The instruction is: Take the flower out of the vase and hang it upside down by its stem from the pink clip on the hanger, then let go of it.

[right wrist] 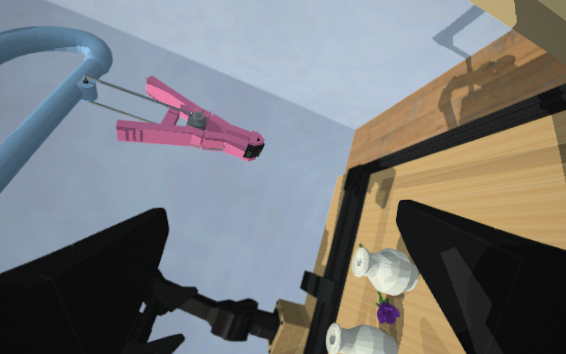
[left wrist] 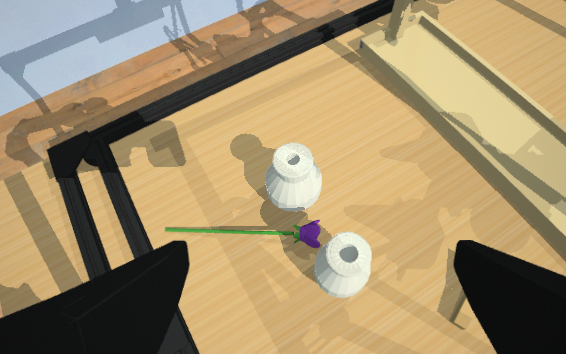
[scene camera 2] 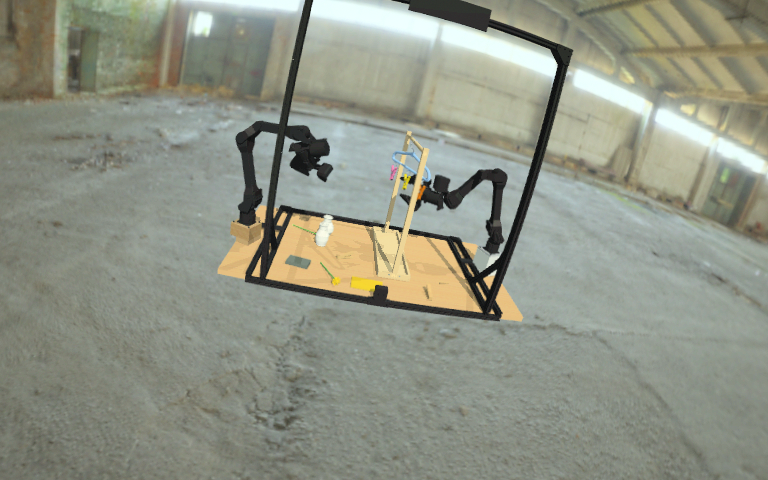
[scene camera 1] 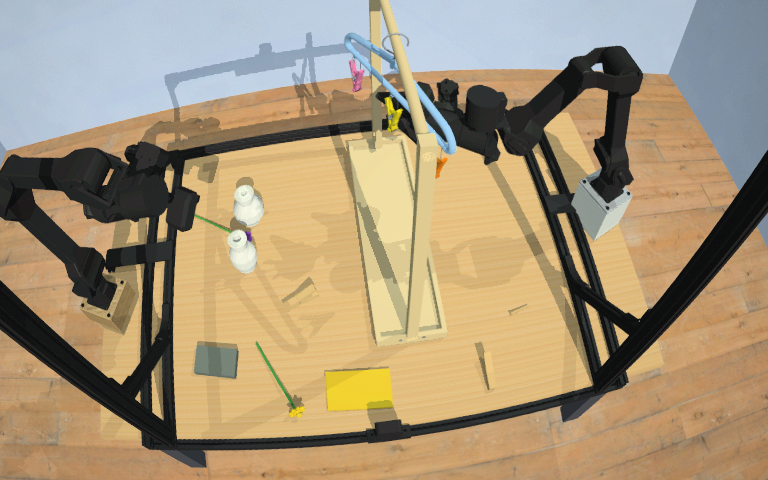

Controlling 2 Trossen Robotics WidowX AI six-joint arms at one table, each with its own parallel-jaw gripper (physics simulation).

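Places are measured from the left arm's base along level axes (x ahead, y left, z up), in metres.
Where they show: left gripper, fingertip midpoint: (right wrist: 190, 310) (left wrist: 320, 253) (scene camera 2: 317, 178) (scene camera 1: 180, 190); right gripper, fingertip midpoint: (right wrist: 284, 215) (scene camera 2: 399, 186) (scene camera 1: 381, 105); left arm's base, origin of the base link: (right wrist: 274, 326) (scene camera 2: 246, 222) (scene camera 1: 102, 294); right arm's base, origin of the base link: (scene camera 2: 491, 250) (scene camera 1: 606, 188).
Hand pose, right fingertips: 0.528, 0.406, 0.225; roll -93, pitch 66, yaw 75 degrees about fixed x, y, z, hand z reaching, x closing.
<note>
Each offset is from my right fingertips to the top centre of the thing, as dx, dy, dz. "*": to the spot under its first point.
A purple flower @[-0.350, -0.137, -0.268] (scene camera 1: 248, 236) (left wrist: 310, 234) (right wrist: 388, 313) lies on the table with its head between two white vases, the far vase @[-0.275, -0.095, -0.210] (scene camera 1: 248, 208) (left wrist: 294, 187) (right wrist: 392, 272) and the near vase @[-0.245, -0.209, -0.203] (scene camera 1: 242, 257) (left wrist: 342, 275) (right wrist: 365, 342). No stem stands in either vase mouth. A yellow flower @[-0.102, -0.442, -0.268] (scene camera 1: 296, 411) (scene camera 2: 335, 280) lies near the front. The pink clip @[* -0.052, +0.020, +0.050] (scene camera 1: 355, 75) (scene camera 2: 393, 172) (right wrist: 172, 136) hangs from the blue hanger @[+0.037, -0.070, +0.179] (scene camera 1: 434, 113) (right wrist: 55, 112), its jaws holding nothing. My left gripper (scene camera 2: 312, 168) (left wrist: 320, 253) is open above the vases. My right gripper (scene camera 2: 403, 189) (right wrist: 284, 215) is open, below the pink clip in its wrist view.
A wooden stand (scene camera 1: 425, 186) carries the hanger. A yellow clip @[+0.035, -0.068, +0.048] (scene camera 1: 392, 114) and an orange clip @[+0.129, -0.163, +0.071] (scene camera 1: 441, 167) hang there too. A grey block @[-0.236, -0.444, -0.287] (scene camera 1: 216, 360), a yellow sheet @[+0.051, -0.420, -0.296] (scene camera 1: 359, 389) and small wooden pieces lie on the table. A black frame (scene camera 1: 283, 442) borders it.
</note>
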